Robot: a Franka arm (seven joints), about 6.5 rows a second.
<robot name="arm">
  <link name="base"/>
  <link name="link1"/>
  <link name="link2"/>
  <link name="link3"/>
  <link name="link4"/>
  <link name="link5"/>
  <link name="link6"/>
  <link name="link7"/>
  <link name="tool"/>
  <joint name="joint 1" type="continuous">
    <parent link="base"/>
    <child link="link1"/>
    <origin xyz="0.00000 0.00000 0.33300"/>
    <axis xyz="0 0 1"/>
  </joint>
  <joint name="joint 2" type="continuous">
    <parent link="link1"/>
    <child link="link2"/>
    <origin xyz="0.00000 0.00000 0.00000" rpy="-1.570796 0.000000 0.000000"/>
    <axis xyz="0 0 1"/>
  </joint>
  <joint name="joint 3" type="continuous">
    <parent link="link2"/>
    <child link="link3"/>
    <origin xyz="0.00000 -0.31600 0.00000" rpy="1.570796 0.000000 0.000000"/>
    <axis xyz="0 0 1"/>
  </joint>
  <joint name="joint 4" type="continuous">
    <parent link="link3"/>
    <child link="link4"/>
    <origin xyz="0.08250 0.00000 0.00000" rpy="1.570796 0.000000 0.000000"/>
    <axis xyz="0 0 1"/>
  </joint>
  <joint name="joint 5" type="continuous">
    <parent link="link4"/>
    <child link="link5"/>
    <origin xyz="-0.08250 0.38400 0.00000" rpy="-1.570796 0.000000 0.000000"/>
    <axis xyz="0 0 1"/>
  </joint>
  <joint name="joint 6" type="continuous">
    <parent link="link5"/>
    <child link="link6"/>
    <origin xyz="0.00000 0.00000 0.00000" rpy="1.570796 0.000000 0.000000"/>
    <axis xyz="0 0 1"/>
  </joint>
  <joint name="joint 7" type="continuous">
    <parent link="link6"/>
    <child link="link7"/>
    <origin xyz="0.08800 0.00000 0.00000" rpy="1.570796 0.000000 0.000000"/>
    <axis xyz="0 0 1"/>
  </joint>
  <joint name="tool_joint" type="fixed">
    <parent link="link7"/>
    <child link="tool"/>
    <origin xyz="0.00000 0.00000 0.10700"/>
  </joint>
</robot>
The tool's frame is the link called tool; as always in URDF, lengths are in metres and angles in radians. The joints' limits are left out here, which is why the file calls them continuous.
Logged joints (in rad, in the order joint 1, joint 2, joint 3, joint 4, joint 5, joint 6, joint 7), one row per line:
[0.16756, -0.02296, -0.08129, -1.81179, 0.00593, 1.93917, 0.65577]
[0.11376, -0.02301, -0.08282, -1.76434, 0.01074, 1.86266, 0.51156]
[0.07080, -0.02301, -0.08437, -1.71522, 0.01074, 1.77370, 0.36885]
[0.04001, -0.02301, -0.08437, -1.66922, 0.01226, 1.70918, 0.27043]
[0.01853, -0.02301, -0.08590, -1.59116, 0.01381, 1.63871, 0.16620]
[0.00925, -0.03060, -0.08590, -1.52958, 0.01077, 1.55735, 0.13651]
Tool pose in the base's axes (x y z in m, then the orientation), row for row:
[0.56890, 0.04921, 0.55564, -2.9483, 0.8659, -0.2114]
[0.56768, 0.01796, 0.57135, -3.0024, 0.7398, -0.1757]
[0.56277, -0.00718, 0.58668, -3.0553, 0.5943, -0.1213]
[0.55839, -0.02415, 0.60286, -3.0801, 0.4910, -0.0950]
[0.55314, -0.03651, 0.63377, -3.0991, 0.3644, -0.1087]
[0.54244, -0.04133, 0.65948, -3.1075, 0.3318, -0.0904]
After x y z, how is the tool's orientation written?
As a rotation vector, in radians.
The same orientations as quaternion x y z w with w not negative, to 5 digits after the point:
[-0.95676, 0.28100, -0.06860, 0.03075]
[-0.96916, 0.23880, -0.05671, 0.02220]
[-0.98077, 0.19077, -0.03894, 0.01333]
[-0.98702, 0.15734, -0.03044, 0.01058]
[-0.99251, 0.11670, -0.03481, 0.00962]
[-0.99390, 0.10612, -0.02891, 0.00756]

